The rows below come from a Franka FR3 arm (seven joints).
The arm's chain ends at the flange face. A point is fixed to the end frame.
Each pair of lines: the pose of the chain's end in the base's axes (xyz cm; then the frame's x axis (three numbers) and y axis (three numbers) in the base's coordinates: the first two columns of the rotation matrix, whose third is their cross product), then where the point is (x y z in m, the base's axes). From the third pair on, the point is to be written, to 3 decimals.
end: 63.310 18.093 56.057 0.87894 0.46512 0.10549 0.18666 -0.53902 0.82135
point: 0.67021 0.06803 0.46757
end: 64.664 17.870 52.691 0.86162 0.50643 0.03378 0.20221 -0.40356 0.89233
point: 0.68807 0.05458 0.45175
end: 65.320 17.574 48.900 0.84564 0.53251 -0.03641 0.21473 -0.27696 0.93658
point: 0.698 0.044 0.431
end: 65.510 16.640 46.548 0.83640 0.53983 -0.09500 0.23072 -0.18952 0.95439
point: 0.702 0.031 0.418
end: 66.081 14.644 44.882 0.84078 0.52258 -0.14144 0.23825 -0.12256 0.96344
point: 0.706 0.007 0.411
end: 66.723 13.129 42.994 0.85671 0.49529 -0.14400 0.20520 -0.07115 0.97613
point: 0.710 -0.011 0.402
